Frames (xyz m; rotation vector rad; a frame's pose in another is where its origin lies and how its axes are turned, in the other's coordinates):
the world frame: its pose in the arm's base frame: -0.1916 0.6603 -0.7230 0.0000 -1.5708 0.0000
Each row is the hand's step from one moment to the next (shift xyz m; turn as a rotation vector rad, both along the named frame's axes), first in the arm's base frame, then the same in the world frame.
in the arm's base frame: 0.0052 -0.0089 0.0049 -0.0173 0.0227 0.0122
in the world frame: 0.0049 -0.0089 -0.0052 0.0122 0.0227 0.0173
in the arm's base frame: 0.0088 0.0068 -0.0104 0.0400 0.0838 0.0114
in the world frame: -0.0104 0.0068 -0.0088 0.0114 0.0838 -0.0400
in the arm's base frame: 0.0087 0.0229 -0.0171 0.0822 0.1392 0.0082
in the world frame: -0.0171 0.0229 -0.0087 0.0082 0.1392 -0.0822
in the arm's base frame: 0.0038 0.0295 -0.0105 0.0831 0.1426 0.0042
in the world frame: -0.0105 0.0295 -0.0038 0.0042 0.1426 -0.0831
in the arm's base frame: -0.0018 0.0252 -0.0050 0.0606 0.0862 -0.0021
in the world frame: -0.0050 0.0252 0.0018 -0.0021 0.0862 -0.0606
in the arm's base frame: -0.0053 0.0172 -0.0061 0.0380 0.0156 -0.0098
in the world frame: -0.0061 0.0172 0.0053 -0.0098 0.0156 -0.0380
